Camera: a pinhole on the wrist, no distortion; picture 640 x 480 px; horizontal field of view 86.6 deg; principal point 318.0 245.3 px. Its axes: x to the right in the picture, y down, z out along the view. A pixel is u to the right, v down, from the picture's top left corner.
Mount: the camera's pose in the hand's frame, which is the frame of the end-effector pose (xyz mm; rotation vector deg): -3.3 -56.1 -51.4 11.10 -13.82 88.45
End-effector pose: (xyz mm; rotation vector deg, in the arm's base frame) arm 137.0 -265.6 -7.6 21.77 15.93 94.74
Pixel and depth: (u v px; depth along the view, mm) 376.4 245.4 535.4
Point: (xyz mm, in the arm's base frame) 440.0 -291.1 391.9
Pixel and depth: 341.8 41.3 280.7
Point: 321.8 -105.7 167.8
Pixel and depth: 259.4 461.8 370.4
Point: 468.5 -501.6 142.5
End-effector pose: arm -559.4 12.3 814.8 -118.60 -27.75 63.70
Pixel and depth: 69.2 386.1 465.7
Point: -920.6 343.1 1205.5
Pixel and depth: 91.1 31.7 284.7
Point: -610.0 400.7 898.5
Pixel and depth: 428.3 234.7 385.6
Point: -854.3 187.6 718.2
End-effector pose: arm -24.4 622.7 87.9 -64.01 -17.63 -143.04
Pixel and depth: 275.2 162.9 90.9
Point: -51.6 713.7 117.9
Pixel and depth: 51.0 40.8 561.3
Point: -239.5 1251.7 543.4
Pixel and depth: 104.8 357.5 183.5
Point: -13.2 867.6 86.0
